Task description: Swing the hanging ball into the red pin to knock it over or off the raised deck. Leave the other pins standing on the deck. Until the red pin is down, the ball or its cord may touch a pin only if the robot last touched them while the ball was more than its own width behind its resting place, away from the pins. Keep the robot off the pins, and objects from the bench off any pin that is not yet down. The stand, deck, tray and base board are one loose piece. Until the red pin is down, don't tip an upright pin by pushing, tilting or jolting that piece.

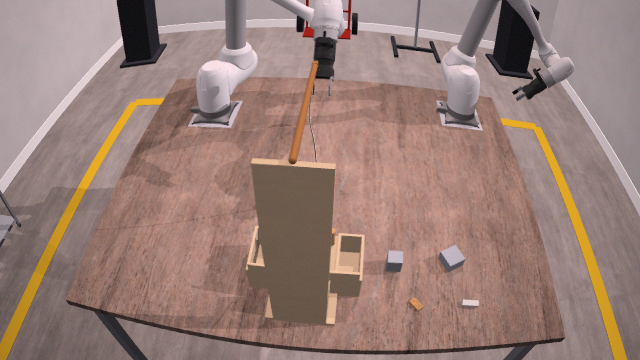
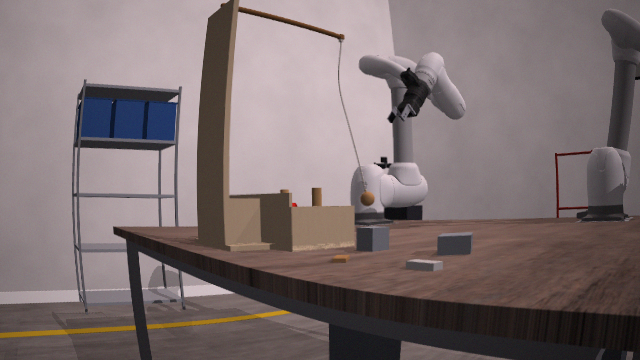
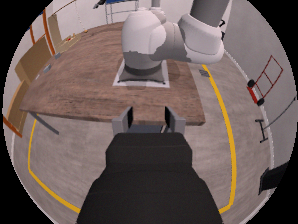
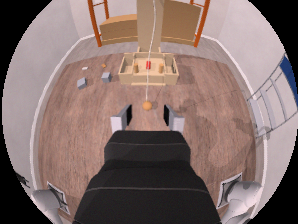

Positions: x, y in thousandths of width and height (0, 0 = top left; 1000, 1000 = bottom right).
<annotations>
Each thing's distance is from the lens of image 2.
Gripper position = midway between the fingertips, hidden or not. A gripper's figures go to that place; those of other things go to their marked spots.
right gripper (image 2: 618, 332): 1.47 m
tall stand (image 2: 371, 621): 0.99 m
</annotations>
